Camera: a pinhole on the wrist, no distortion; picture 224 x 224 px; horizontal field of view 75.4 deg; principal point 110.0 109.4 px. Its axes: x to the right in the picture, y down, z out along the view. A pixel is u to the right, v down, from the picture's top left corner.
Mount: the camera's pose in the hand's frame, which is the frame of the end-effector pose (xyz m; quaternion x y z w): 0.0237 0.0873 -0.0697 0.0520 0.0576 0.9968 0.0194
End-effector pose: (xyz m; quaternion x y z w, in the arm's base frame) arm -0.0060 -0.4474 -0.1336 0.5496 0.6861 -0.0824 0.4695
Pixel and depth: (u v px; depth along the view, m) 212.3 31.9 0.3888
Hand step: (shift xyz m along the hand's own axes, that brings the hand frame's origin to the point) -0.2011 0.3498 0.3180
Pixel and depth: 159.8 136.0 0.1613
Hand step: -0.0153 0.0786 0.0987
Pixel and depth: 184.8 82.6 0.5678
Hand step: -0.2040 0.2687 0.5087
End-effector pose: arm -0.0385 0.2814 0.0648 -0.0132 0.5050 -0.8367 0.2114
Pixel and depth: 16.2 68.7 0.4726
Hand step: 0.3821 0.2587 0.3507
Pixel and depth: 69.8 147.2 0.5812
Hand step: 0.2405 -0.0048 0.5059
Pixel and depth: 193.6 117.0 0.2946
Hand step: -0.1145 0.1128 0.2404
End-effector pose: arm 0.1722 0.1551 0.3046 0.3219 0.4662 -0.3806 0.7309
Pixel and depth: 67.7 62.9 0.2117
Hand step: 0.1098 0.1759 0.1252
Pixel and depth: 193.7 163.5 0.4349
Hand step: -0.1852 -0.0136 0.4044
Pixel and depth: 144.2 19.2 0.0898
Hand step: 0.0140 0.1539 0.0146
